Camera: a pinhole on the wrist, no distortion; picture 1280 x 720 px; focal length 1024.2 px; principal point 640.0 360.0 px. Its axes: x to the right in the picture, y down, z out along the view. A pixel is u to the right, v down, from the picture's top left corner.
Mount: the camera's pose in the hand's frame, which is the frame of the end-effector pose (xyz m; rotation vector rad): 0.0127 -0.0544 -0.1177 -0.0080 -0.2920 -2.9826
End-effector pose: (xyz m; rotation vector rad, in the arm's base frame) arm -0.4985 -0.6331 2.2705 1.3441 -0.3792 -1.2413
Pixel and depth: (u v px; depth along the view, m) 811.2 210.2 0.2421
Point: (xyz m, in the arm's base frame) -0.5945 -0.6681 2.3348
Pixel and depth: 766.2 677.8 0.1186
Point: -0.5334 -0.6216 2.2114
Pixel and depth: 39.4 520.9 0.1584
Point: -0.5069 -0.7337 2.2066
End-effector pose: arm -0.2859 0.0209 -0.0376 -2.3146 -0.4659 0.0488
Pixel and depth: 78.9 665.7 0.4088
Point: -0.1263 0.3529 -0.1836
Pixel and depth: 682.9 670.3 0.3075
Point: -0.3386 0.2187 -0.1193
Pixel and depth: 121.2 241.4 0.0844
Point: -0.2372 0.0280 0.0103
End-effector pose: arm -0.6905 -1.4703 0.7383 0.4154 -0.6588 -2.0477
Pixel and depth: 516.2 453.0 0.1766
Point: -0.7612 -1.4685 0.7641
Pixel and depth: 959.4 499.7 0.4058
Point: -0.8200 -1.2722 0.9484
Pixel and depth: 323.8 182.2 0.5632
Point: -0.8772 -1.5679 1.1670
